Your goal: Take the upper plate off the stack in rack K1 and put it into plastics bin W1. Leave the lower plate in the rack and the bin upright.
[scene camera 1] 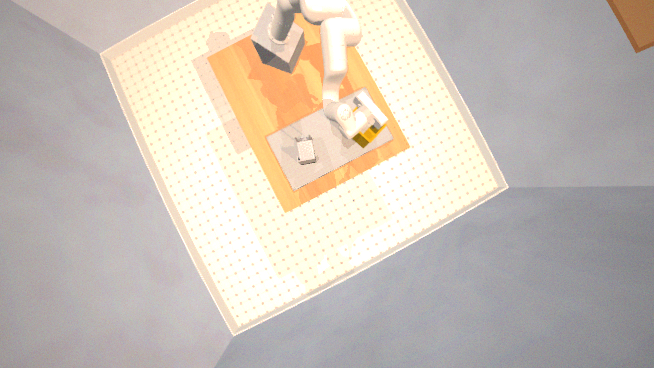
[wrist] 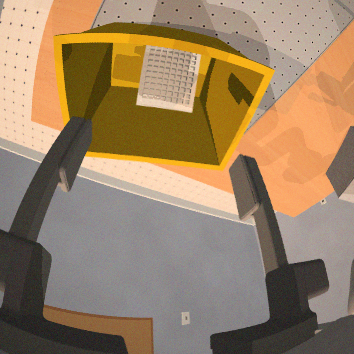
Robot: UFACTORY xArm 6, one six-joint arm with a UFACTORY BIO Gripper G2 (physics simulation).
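Yellow bin W1 (scene camera 1: pixel 364 139) (wrist: pixel 150 125) stands on the grey perforated board (scene camera 1: pixel 295 178) (wrist: pixel 310 35), its opening facing the wrist camera; the arm partly hides it in the scene view. A pale plate with a grid of wells (wrist: pixel 169 77) is inside, seemingly leaning against the far wall. My gripper (wrist: pixel 162 139) is open and empty, its dark fingers apart over the near side of the bin. In the scene view its fingertips are hidden. Rack K1 (scene camera 1: pixel 303 138) stands on the board's left part with a pale plate (scene camera 1: pixel 306 150) in it; layers below are hard to tell.
The board lies on a wooden table top (scene camera 1: pixel 240 95) (wrist: pixel 295 155). The grey robot base (scene camera 1: pixel 287 47) stands at the back of the table, and the white arm (scene camera 1: pixel 334 65) reaches over the board. A pale dotted floor area (scene camera 1: pixel 310 240) surrounds the table.
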